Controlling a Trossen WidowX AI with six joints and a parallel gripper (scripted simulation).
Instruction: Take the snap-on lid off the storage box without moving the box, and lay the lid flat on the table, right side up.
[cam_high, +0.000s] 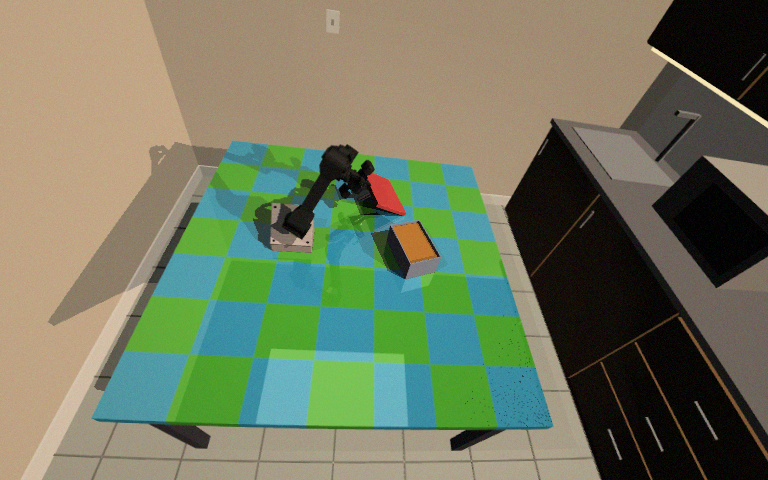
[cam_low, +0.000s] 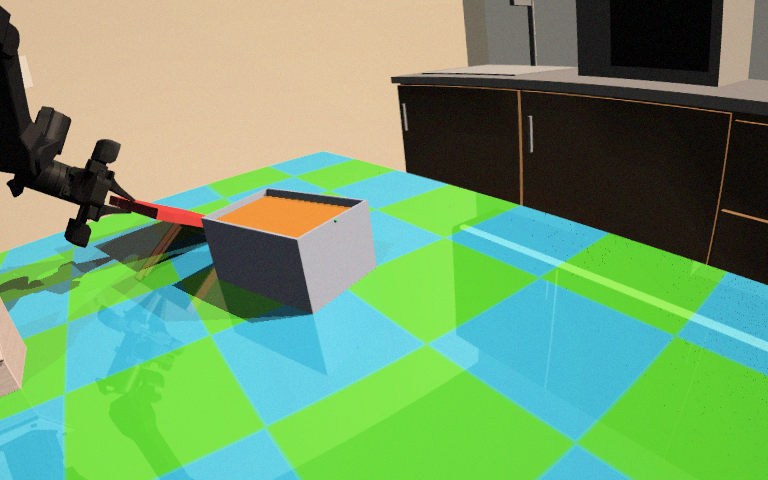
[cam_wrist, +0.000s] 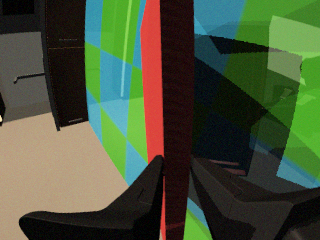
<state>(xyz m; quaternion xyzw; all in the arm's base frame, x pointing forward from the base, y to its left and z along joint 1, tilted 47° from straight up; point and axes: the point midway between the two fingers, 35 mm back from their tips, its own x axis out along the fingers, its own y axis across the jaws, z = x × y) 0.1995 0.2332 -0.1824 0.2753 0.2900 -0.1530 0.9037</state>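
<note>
Right now the red lid is 70 mm ahead of my gripper tip, 30 mm to the left of it and 40 mm below it. Also, from my gripper tip: grey storage box (220 mm ahead, 280 mm to the right, 40 mm below).
</note>
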